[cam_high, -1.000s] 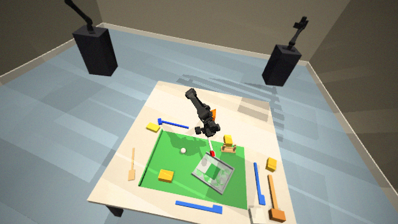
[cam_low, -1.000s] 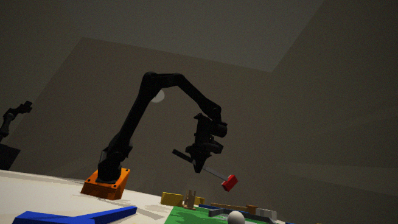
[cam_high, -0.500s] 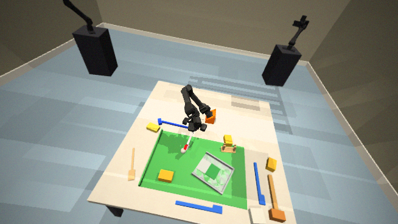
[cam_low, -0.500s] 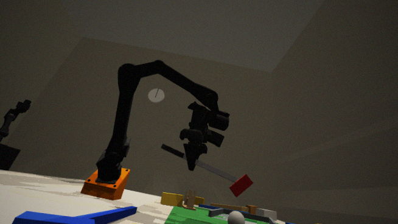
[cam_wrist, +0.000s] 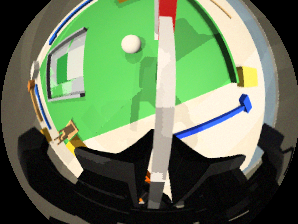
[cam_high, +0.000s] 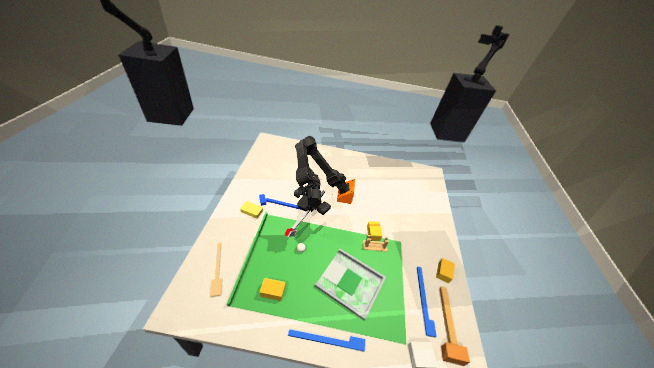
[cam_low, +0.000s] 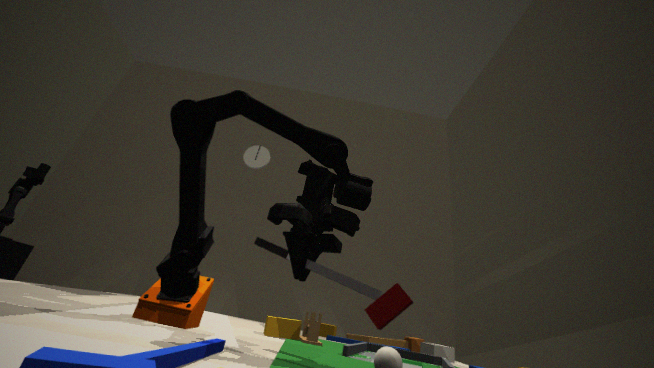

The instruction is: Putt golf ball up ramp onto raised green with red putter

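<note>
My gripper tip is now 15 cm short of the white golf ball, 3 cm to the left of it and 9 cm above it. Round my gripper tip: small wooden stand (10 cm ahead, 34 cm to the left, 8 cm below); then red putter (4 cm ahead, 2 cm to the right, 2 cm above); then green mat (24 cm ahead, 9 cm to the left, 12 cm below).
</note>
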